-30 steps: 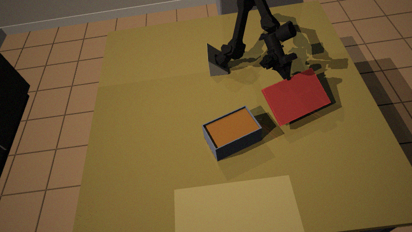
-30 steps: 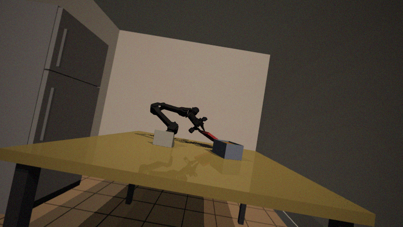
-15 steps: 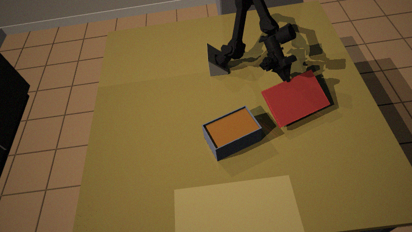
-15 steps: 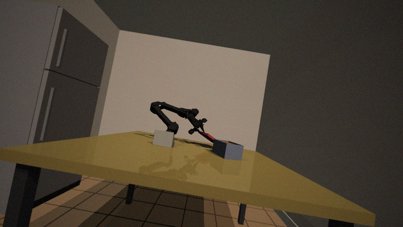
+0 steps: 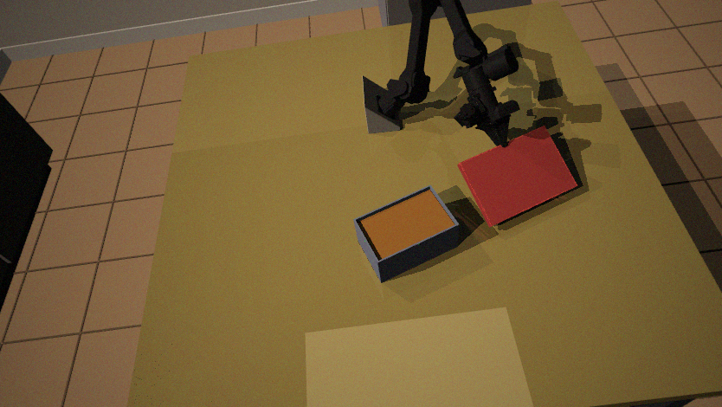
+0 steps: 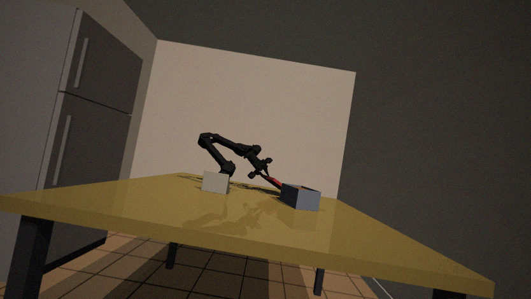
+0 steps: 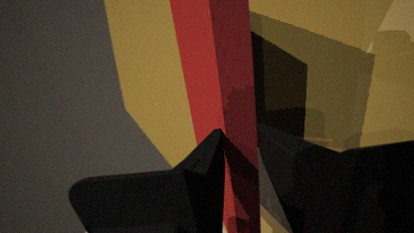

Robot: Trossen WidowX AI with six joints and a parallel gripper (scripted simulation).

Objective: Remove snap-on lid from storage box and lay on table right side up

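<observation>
Now: gripper tip 70 mm short of the red lid, 30 mm to the right of it and 30 mm above it. The rest, counted from my gripper tip: blue-grey storage box: 180 mm ahead, 270 mm to the right, 50 mm below.
</observation>
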